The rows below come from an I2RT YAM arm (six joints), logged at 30 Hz.
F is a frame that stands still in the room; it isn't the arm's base.
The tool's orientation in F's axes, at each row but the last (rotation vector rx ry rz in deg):
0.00 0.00 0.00
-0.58 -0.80 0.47
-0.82 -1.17 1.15
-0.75 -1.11 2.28
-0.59 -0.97 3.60
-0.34 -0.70 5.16
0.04 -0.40 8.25
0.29 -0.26 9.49
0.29 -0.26 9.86
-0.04 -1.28 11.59
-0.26 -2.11 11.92
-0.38 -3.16 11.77
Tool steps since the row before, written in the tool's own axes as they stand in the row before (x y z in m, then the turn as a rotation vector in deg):
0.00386 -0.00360 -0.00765 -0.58 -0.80 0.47
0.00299 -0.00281 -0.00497 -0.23 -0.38 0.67
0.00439 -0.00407 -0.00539 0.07 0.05 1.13
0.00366 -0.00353 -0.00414 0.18 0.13 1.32
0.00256 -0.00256 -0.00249 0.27 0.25 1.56
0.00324 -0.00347 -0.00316 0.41 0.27 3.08
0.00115 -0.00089 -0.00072 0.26 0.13 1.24
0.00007 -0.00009 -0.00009 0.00 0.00 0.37
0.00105 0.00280 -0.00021 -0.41 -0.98 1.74
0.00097 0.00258 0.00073 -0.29 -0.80 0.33
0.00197 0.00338 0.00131 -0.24 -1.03 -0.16
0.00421 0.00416 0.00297 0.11 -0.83 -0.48
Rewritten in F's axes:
0.00386 -0.00360 -0.00765 -0.58 -0.80 0.47
0.00308 -0.00284 -0.00490 -0.24 -0.38 0.67
0.00458 -0.00406 -0.00524 0.05 0.07 1.13
0.00388 -0.00343 -0.00402 0.15 0.15 1.32
0.00276 -0.00242 -0.00242 0.23 0.28 1.56
0.00358 -0.00318 -0.00310 0.35 0.32 3.08
0.00127 -0.00071 -0.00071 0.23 0.16 1.24
0.00008 -0.00008 -0.00009 0.00 0.00 0.37
0.00056 0.00294 -0.00019 -0.24 -1.05 1.73
0.00042 0.00272 0.00074 -0.13 -0.84 0.33
0.00118 0.00371 0.00135 -0.02 -1.06 -0.16
0.00310 0.00493 0.00314 0.30 -0.79 -0.46

